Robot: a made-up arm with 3 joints. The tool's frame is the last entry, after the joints.
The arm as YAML. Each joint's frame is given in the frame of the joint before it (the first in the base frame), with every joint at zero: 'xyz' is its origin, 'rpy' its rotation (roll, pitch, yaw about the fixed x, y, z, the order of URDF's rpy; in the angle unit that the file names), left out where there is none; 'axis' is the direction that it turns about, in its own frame. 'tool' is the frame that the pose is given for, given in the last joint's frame.
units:
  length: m
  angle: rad
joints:
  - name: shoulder
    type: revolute
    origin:
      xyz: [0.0, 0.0, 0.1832]
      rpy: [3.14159, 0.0, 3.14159]
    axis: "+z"
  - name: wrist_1
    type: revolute
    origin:
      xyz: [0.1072, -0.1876, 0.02]
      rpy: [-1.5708, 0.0, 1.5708]
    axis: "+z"
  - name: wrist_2
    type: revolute
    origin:
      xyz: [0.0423, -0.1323, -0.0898]
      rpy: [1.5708, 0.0, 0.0]
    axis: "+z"
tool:
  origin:
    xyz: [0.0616, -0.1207, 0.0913]
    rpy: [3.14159, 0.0, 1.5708]
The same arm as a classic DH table. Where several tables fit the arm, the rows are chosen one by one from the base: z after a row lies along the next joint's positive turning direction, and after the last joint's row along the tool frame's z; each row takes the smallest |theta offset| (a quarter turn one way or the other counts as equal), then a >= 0, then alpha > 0; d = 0 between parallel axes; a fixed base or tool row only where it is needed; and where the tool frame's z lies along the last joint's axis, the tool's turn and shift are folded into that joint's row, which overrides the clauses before.
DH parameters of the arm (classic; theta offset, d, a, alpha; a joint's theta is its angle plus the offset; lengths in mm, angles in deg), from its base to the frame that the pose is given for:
base (fixed): 0 0 0 180
shoulder: 90 -163.2 187.6 90
wrist_1: 0 -197 -42.3 -90
wrist_2: -62.96 0 -135.5 180
tool (fixed): 27.04 -223.6 0 0

